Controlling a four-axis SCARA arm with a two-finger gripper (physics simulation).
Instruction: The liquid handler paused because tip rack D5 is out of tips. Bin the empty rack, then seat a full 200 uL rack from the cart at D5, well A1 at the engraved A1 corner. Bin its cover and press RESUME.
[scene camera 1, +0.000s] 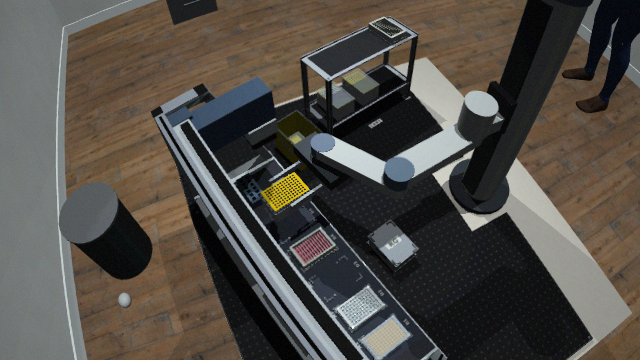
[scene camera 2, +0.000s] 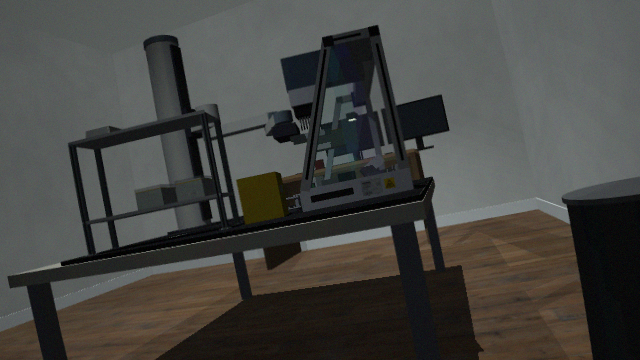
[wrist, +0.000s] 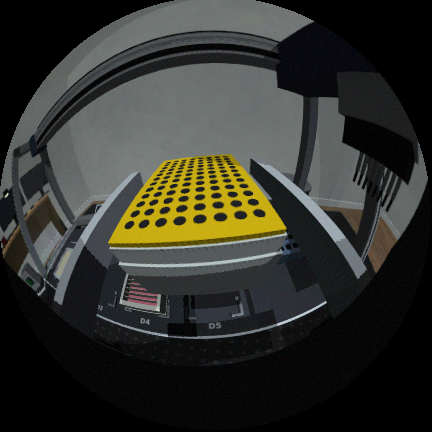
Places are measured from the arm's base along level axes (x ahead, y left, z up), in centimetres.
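Pixels of known places: gripper, fingertip midpoint: (scene camera 1: 280, 194) (scene camera 2: 331, 132) (wrist: 194, 171); arm's base at its link origin: (scene camera 1: 478, 186).
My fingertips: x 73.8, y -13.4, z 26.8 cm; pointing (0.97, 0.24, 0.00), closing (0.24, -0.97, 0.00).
Note:
Ahead of a thing's pixels: the offset from my fingertips to its top centre. "spot": to the spot under its first point.
The empty yellow-topped tip rack @[dx -1.7, dy -0.4, dz +0.4 cm] (scene camera 1: 285, 191) (wrist: 200, 200) hangs raised and roughly level between the two finger plates of my gripper (scene camera 1: 296, 184) (wrist: 194, 171), which is shut on it. The holes in its top look dark. Nest D5 @[spot: dx -2.4, dy -1.3, dz -19.8 cm] (scene camera 1: 292, 220) (wrist: 215, 302) lies bare below and to one side. The yellow bin @[dx -17.8, dy -31.8, dz -12.0 cm] (scene camera 1: 284, 125) (scene camera 2: 262, 197) stands beside the handler, with a pale thing inside. Two boxy covered racks @[dx -36.7, dy -38.7, dz -8.5 cm] (scene camera 1: 336, 102) @[dx -49.3, dy -41.7, dz -8.5 cm] (scene camera 1: 361, 86) @[dx -49.3, dy -41.7, dz -9.5 cm] (scene camera 2: 156, 196) @[dx -36.7, dy -38.7, dz -9.1 cm] (scene camera 2: 194, 189) stand on the lower shelf of the cart @[dx -49.3, dy -41.7, dz +10.1 cm] (scene camera 1: 345, 52) (scene camera 2: 150, 129). The RESUME button does not show clearly.
A plate with red rows @[dx -4.1, dy +11.8, dz -16.6 cm] (scene camera 1: 312, 246) (wrist: 142, 295) sits at D4. A blue tube rack @[spot: dx +6.4, dy -16.5, dz -16.3 cm] (scene camera 1: 251, 190) (wrist: 291, 248) is beyond D5. The pipette head @[spot: dx -2.4, dy -16.5, dz +5.7 cm] (wrist: 375, 145) hangs at the right. Another rack @[dx -62.0, dy -44.6, dz +12.6 cm] (scene camera 1: 387, 27) (scene camera 2: 102, 132) is on the cart's top. A grey box @[dx -29.2, dy +20.5, dz -19.9 cm] (scene camera 1: 392, 245) stands on the mat.

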